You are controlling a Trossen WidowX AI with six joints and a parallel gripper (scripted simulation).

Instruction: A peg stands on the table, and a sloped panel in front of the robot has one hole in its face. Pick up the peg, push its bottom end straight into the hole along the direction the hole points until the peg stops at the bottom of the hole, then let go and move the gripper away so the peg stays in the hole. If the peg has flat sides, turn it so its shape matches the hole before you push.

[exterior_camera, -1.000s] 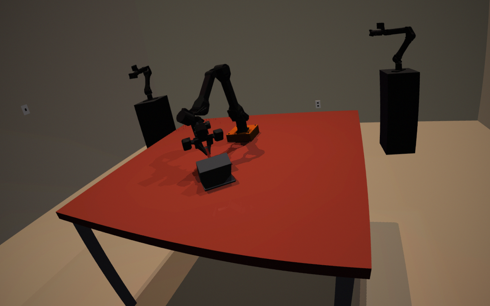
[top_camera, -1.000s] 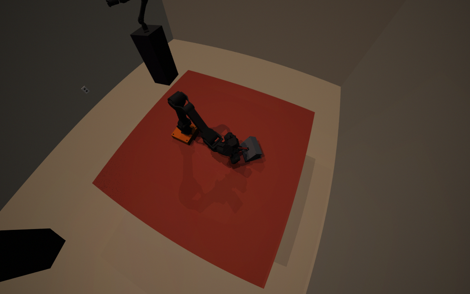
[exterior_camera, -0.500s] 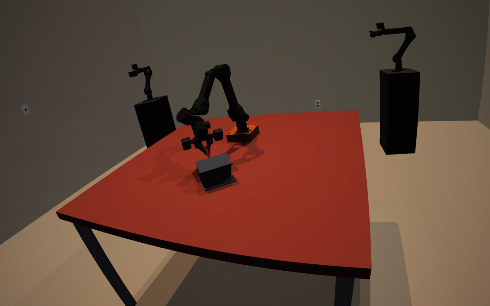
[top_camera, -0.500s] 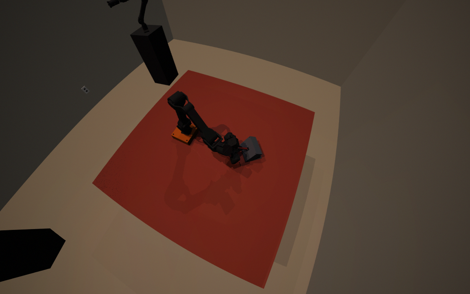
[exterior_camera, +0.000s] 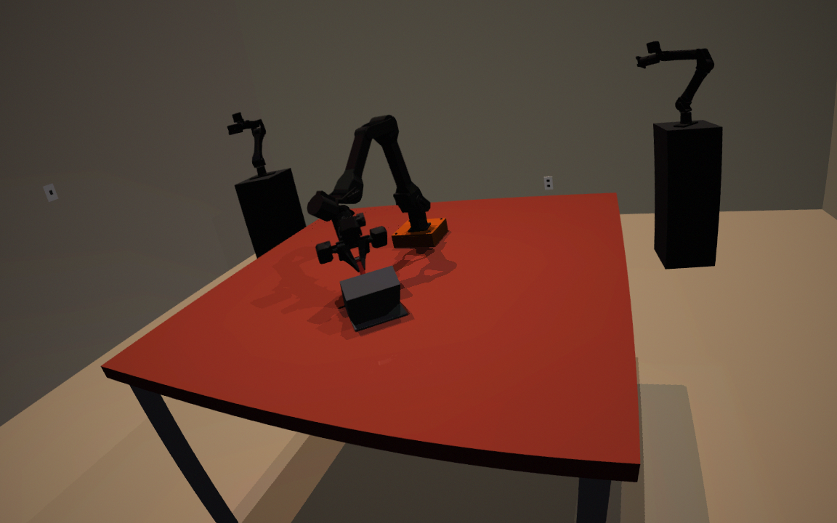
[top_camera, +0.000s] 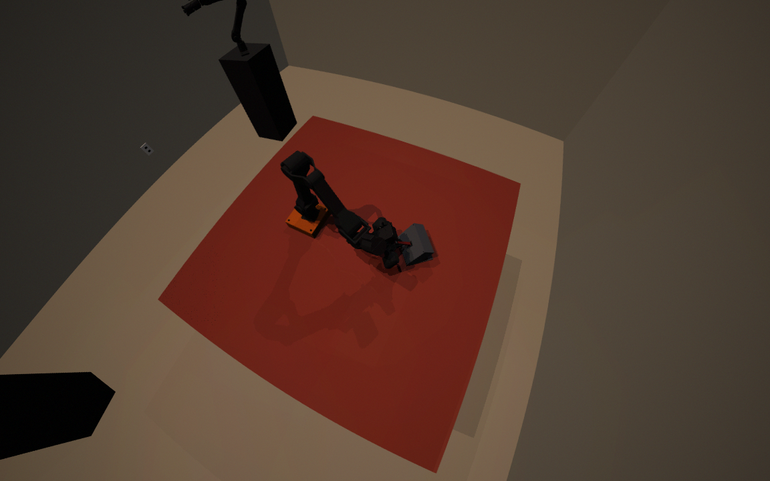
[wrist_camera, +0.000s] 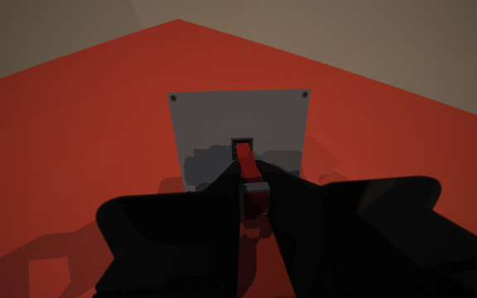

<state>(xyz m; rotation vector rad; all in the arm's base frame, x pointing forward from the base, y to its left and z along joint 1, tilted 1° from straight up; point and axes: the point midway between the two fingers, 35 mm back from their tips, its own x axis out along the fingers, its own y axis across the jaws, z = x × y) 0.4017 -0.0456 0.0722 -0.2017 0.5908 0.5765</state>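
Now: the grey sloped panel 50 mm ahead of my gripper tip, 30 mm to the left of it and 40 mm below it. The rest, counted from my gripper tip: square peg (10 mm behind, 10 mm to the right, 10 mm above).
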